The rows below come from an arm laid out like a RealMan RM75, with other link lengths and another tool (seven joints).
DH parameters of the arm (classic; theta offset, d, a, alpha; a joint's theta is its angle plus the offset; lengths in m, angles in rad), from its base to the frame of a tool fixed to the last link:
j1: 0 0.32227 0 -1.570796
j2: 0 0 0 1.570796
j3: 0 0.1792 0 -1.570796
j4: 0 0 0 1.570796
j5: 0 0.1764 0 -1.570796
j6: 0 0 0 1.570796
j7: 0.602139 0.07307 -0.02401 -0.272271
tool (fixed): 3.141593 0.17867 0 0
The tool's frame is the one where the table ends.
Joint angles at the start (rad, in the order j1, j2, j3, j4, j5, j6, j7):
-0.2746 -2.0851 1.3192 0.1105 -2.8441 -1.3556 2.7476
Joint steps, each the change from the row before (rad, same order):
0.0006 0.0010 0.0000 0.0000 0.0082 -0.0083 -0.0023
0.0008 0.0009 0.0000 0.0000 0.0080 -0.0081 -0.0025
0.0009 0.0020 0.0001 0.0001 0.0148 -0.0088 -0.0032
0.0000 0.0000 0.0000 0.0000 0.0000 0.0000 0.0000
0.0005 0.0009 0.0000 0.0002 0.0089 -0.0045 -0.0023
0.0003 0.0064 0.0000 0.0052 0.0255 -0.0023 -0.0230
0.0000 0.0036 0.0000 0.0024 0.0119 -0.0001 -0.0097
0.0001 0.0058 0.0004 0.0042 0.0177 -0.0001 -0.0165
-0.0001 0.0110 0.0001 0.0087 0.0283 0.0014 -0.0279
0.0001 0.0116 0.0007 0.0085 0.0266 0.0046 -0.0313
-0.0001 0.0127 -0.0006 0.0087 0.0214 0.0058 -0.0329
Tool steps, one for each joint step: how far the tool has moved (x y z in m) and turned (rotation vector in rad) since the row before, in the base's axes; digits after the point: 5 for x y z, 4 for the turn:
0.00222 -0.00077 -0.00048 -0.0033 0.0001 -0.0104
0.00212 -0.00085 -0.00050 -0.0034 -0.0003 -0.0099
0.00260 -0.00141 -0.00149 -0.0086 0.0022 -0.0136
0.00000 0.00000 0.00000 0.0000 0.0000 0.0000
0.00151 -0.00086 -0.00106 -0.0056 0.0008 -0.0075
0.00324 -0.00141 -0.00233 -0.0212 -0.0071 -0.0151
0.00108 -0.00062 -0.00099 -0.0100 -0.0014 -0.0062
0.00168 -0.00094 -0.00135 -0.0155 -0.0034 -0.0093
0.00230 -0.00111 -0.00136 -0.0243 -0.0043 -0.0142
0.00122 -0.00120 -0.00132 -0.0258 -0.0060 -0.0089
0.00028 -0.00046 0.00032 -0.0211 -0.0078 -0.0042

